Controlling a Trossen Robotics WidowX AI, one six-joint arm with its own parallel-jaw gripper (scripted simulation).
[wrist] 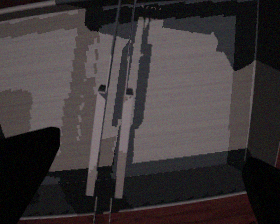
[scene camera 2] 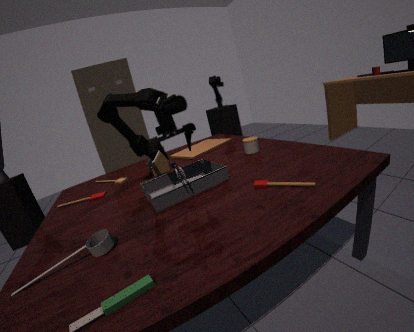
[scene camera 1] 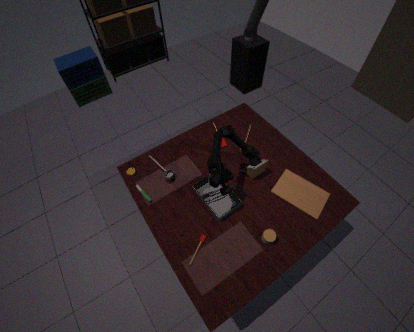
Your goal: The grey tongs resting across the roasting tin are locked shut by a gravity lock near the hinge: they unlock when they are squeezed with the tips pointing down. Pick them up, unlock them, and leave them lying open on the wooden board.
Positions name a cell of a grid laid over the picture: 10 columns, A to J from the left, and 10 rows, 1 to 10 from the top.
Scene:
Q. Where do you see a grey roasting tin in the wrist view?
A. H4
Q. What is my gripper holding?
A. Nothing.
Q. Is my gripper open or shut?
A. Open.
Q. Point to a grey roasting tin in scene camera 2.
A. D6

